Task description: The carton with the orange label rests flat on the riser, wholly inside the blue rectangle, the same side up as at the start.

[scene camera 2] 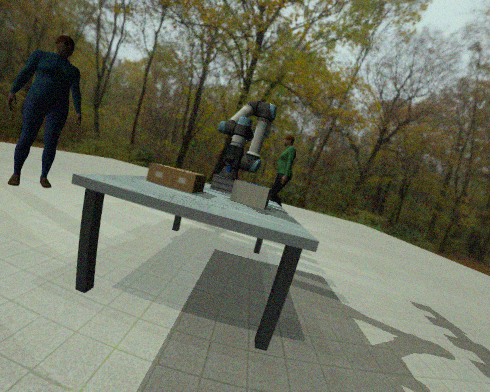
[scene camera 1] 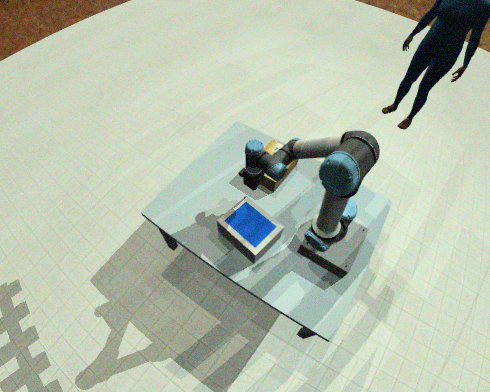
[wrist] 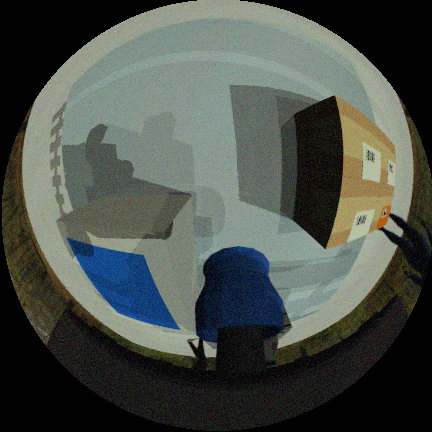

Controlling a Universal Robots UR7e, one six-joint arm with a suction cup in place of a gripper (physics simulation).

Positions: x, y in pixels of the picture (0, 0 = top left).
Scene:
grey riser with blue rectangle: scene camera 2 243, 192; scene camera 1; wrist
same spot on grey riser with blue rectangle: (wrist: 137, 252) = (scene camera 1: 244, 202)

